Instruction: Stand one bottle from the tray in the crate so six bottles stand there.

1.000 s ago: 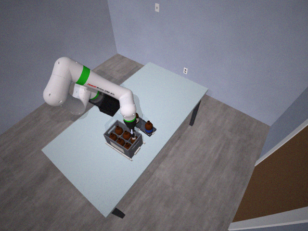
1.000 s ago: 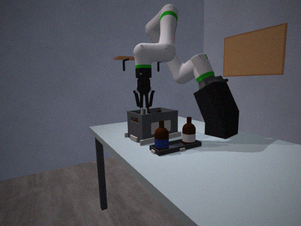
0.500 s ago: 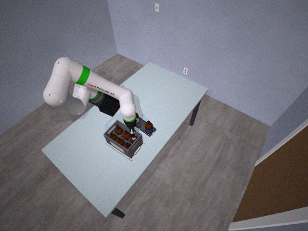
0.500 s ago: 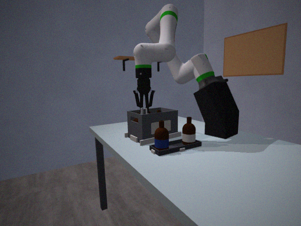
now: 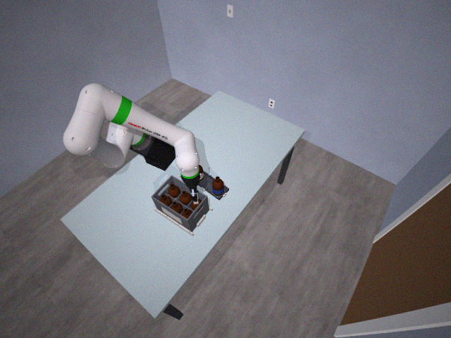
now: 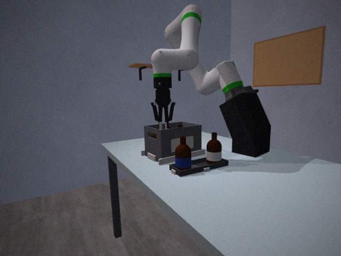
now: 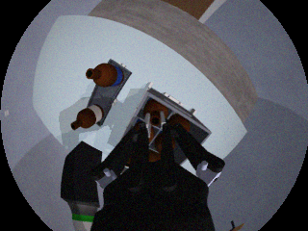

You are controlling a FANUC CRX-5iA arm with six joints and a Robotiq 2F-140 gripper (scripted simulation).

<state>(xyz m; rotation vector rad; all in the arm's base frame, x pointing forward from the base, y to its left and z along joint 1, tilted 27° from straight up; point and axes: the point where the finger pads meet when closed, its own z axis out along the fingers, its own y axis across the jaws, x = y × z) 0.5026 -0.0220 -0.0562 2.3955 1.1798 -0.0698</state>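
Right now the grey crate is 80 mm behind my hand, 60 mm to the right of it and 90 mm below it. The rest, counted from my hand: dark tray: 110 mm behind, 190 mm to the left, 160 mm below.
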